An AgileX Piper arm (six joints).
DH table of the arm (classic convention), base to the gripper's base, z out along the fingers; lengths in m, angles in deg. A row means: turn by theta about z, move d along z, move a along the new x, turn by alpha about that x. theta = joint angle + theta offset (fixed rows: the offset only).
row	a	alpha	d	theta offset
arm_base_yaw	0	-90	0.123	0
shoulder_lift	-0.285	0	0	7.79
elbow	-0.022	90	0	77.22
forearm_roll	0	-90	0.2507	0
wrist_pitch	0	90	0	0
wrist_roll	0	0	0.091	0
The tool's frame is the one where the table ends.
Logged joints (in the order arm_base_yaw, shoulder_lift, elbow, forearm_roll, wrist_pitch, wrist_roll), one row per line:
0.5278, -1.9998, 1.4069, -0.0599, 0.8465, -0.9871
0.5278, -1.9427, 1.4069, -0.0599, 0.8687, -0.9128
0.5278, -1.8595, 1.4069, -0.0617, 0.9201, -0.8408
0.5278, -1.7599, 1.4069, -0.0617, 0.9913, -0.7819
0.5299, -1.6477, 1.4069, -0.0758, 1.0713, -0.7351
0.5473, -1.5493, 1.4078, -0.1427, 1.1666, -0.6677
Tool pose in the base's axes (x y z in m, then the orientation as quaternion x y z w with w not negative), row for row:
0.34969, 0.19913, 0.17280, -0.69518, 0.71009, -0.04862, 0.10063
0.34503, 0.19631, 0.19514, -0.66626, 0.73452, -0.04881, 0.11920
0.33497, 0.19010, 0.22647, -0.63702, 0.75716, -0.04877, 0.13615
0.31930, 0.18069, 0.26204, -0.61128, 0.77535, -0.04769, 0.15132
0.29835, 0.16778, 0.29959, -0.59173, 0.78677, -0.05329, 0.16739
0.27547, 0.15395, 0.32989, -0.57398, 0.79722, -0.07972, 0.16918
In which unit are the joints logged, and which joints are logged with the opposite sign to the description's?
The joints are logged in radians. Opposite sign: shoulder_lift, elbow.
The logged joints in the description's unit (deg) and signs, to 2 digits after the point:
30.24, 114.58, -80.61, -3.43, 48.50, -56.56
30.24, 111.31, -80.61, -3.43, 49.77, -52.30
30.24, 106.54, -80.61, -3.54, 52.72, -48.17
30.24, 100.83, -80.61, -3.54, 56.80, -44.80
30.36, 94.41, -80.61, -4.34, 61.38, -42.12
31.36, 88.77, -80.66, -8.18, 66.84, -38.26

